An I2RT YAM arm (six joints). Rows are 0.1 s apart.
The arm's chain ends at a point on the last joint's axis. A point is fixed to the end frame.
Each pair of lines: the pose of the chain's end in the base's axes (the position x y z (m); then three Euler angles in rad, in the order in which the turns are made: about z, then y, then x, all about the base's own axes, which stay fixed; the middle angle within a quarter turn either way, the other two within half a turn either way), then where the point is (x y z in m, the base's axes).
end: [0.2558, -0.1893, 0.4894, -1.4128, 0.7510, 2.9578]
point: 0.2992 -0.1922 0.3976
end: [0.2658, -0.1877, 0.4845, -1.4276, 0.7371, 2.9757]
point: 0.3078 -0.1895 0.3920
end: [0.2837, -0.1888, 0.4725, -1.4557, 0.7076, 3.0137]
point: 0.3227 -0.1881 0.3787
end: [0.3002, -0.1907, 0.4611, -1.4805, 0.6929, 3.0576]
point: 0.3376 -0.1868 0.3667
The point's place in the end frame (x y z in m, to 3 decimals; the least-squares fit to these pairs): 0.009 -0.032 0.096
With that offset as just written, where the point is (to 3 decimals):
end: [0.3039, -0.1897, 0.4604, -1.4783, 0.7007, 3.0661]
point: 0.342 -0.185 0.366
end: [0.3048, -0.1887, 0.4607, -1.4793, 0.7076, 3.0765]
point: 0.344 -0.183 0.367
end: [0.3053, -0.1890, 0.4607, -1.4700, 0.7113, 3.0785]
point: 0.345 -0.183 0.367
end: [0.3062, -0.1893, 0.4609, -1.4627, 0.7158, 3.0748]
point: 0.346 -0.183 0.368
